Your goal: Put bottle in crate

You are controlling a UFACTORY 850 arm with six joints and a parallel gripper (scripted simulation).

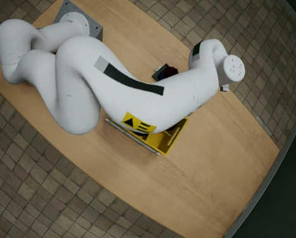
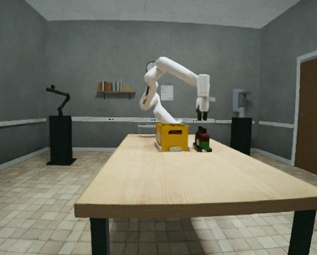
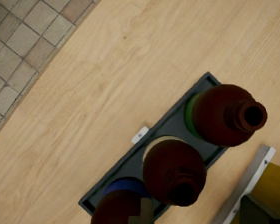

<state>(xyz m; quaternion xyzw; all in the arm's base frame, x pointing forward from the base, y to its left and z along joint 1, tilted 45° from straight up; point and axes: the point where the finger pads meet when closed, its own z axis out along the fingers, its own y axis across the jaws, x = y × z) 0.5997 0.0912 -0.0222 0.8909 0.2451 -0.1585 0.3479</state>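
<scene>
Right now my hand is 140 mm above the bottle. Round my hand: yellow crate 50 mm behind, 220 mm to the right, 140 mm below; then dark tray 210 mm below.
</scene>
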